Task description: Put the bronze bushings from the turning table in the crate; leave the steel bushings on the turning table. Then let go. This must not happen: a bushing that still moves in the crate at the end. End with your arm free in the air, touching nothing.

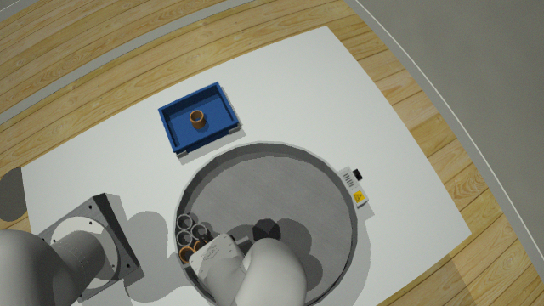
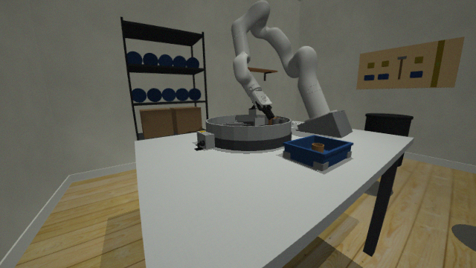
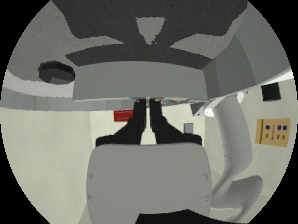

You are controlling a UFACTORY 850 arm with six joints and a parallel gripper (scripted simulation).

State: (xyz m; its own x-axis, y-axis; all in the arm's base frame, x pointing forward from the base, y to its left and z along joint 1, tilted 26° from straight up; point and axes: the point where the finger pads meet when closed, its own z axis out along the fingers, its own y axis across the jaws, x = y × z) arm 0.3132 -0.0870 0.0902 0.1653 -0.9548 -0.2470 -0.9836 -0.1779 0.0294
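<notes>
Right now the blue crate is 11 cm ahead of my hand, 34 cm to the left of it and 8 cm below it. From my hand the other things lie so: grey turning table 13 cm ahead, 3 cm to the right, 6 cm below.
</notes>
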